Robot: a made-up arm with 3 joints. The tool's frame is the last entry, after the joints. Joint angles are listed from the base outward.
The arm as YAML. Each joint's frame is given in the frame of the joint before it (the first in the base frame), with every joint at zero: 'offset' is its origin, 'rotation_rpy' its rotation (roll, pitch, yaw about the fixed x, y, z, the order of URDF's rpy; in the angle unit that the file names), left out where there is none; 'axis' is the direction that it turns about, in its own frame. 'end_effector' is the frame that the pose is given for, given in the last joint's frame.
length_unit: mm
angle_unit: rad
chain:
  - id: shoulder
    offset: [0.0, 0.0, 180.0]
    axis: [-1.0, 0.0, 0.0]
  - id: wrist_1
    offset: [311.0, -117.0, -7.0]
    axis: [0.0, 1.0, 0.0]
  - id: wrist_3
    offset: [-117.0, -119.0, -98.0]
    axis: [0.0, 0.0, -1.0]
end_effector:
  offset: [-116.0, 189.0, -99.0]
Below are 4 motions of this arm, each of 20 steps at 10 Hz.
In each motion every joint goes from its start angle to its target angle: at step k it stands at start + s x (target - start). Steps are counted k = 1, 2, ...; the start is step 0. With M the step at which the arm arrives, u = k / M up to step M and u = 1 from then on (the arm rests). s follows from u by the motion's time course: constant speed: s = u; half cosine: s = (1 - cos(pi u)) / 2; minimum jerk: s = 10 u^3 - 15 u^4 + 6 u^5.
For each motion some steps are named. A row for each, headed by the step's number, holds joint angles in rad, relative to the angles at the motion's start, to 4 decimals.
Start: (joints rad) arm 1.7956 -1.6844 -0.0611
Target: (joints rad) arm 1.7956 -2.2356 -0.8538
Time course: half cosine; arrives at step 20
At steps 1, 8, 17, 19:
1: 0.0000 -0.0034 -0.0049
8: 0.0000 -0.1904 -0.2739
17: 0.0000 -0.5212 -0.7495
19: 0.0000 -0.5478 -0.7878

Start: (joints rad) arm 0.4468 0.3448 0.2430
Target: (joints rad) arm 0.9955 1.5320 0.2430
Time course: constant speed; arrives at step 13
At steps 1, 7, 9, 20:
1: 0.0422 0.0913 0.0000
7: 0.2955 0.6393 0.0000
9: 0.3799 0.8219 0.0000
20: 0.5487 1.1872 0.0000

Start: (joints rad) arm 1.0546 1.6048 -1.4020
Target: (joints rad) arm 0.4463 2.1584 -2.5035
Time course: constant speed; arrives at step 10
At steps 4, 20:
4: -0.2433 0.2214 -0.4406
20: -0.6083 0.5536 -1.1015

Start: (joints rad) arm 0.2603 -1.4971 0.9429
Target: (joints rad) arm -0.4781 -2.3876 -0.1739
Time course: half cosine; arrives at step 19
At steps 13, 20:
13: -0.5711 -0.6888 -0.8638
20: -0.7384 -0.8905 -1.1168

